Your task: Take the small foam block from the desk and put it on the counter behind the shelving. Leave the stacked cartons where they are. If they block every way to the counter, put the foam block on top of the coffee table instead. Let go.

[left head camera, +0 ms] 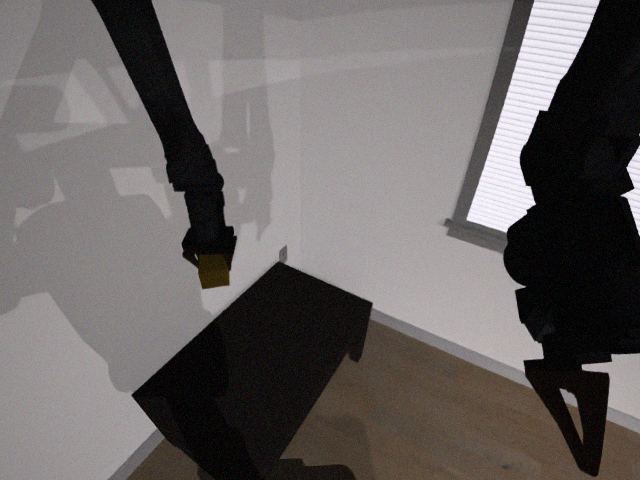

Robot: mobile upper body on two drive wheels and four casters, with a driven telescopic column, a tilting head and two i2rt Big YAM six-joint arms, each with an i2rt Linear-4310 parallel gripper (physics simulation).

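Frame: origin at the left arm's base, x ahead, y left, z up, level; millimetres.
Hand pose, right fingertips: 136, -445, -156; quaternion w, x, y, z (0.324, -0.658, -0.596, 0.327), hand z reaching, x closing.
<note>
Things, the pixels of their centre, and the offset from my right fingertips, as dx, dy, dz. "pt": a spot on its surface instead. Level surfaces: height alone.
- small foam block, body centre: (214, 266) +500, +441, -233
- dark coffee table, its level: dz -853
- window, surface spot: (509, 170) pt +960, -544, -192
- Wooden floor, its level: dz -1302
- wall outlet, body centre: (283, 255) +1345, +337, -902
The small foam block (214, 272) is yellow and held at the end of my left gripper (212, 261), which is shut on it. In the picture the block shows against the wall, left of the far corner of the dark coffee table (294, 330). The coffee table stands along the wall, and shadow covers its near left part. My right gripper (590, 457) hangs at the lower right, seen from the side, open and away from the block. The desk, the counter, the shelving and the cartons do not show in this view.
A white wall (361, 155) runs behind the coffee table and meets the left wall in a corner. A window (509, 170) with blinds is at the right, partly hidden by my right arm. Wooden floor (423, 408) lies right of the table. A wall outlet (282, 253) is above its far corner.
</note>
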